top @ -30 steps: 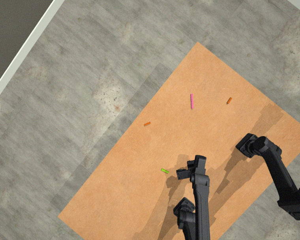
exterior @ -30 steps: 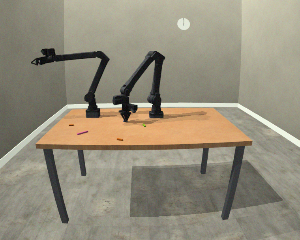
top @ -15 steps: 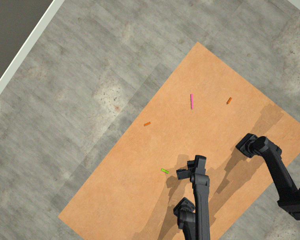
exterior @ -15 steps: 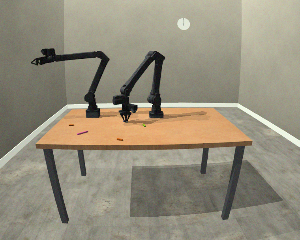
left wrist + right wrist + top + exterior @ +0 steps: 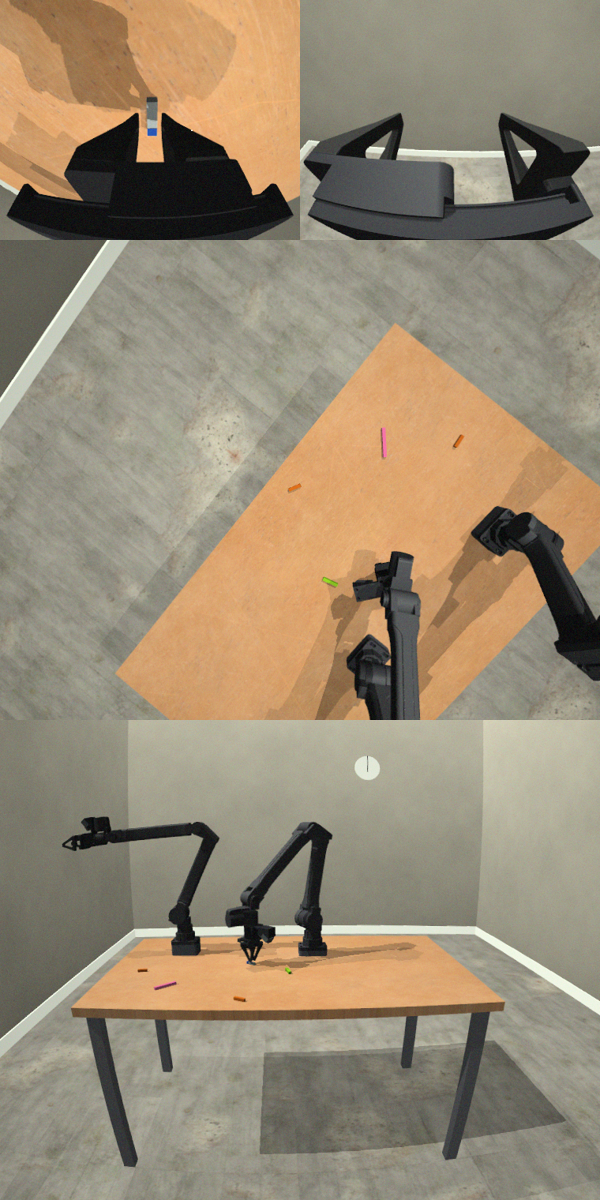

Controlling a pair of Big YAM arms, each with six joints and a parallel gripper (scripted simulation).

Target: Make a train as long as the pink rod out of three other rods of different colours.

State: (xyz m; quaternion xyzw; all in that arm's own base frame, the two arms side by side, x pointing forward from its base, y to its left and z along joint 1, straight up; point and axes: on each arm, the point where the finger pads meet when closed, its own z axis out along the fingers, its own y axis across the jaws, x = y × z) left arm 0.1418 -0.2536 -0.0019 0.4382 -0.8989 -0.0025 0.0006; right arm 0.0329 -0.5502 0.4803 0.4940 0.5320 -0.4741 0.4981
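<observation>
My left hand is 2 cm above the grey rod. Round my left hand: pink rod (27 cm ahead, 29 cm to the right, 2 cm below); lime rod (9 cm ahead, 15 cm to the left, 2 cm below); blue rod (1 cm behind, 2 cm to the right, 2 cm below).
</observation>
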